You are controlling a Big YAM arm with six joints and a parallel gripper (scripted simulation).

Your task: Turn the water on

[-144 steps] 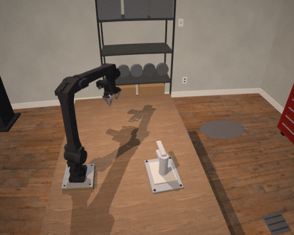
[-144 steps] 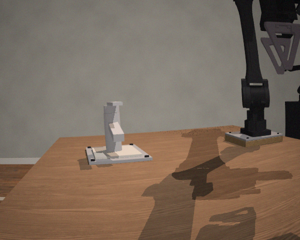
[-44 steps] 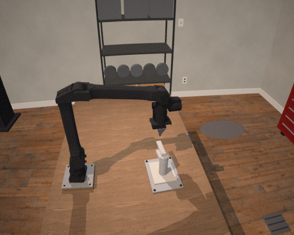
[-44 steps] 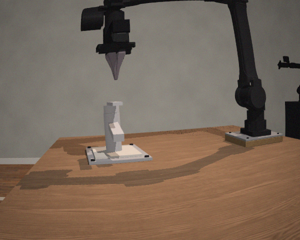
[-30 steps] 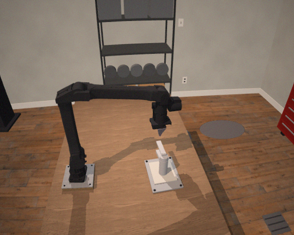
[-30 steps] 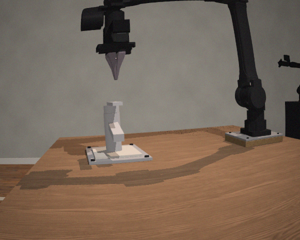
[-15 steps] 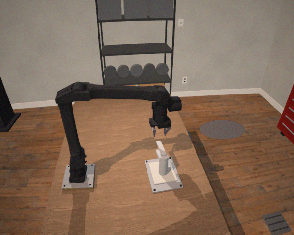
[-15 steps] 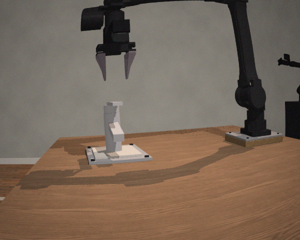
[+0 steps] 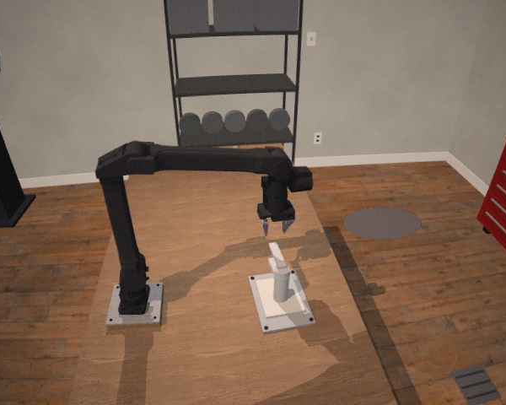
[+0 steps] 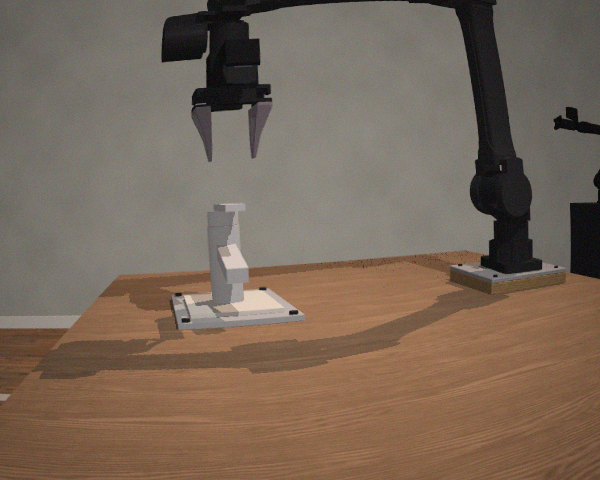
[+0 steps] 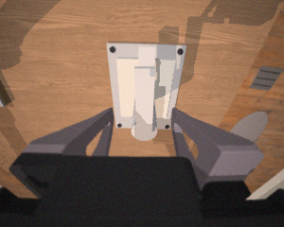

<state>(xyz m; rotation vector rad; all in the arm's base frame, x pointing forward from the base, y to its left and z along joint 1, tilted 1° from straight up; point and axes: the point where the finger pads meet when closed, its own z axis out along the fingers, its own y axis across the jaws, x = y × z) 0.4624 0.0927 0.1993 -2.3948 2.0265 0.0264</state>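
Right now my hand is 10 mm short of the lever, 30 mm to the left of it and 70 mm above it. Also, from my hand: white tap: 10 mm ahead, 60 mm to the right, 130 mm below.
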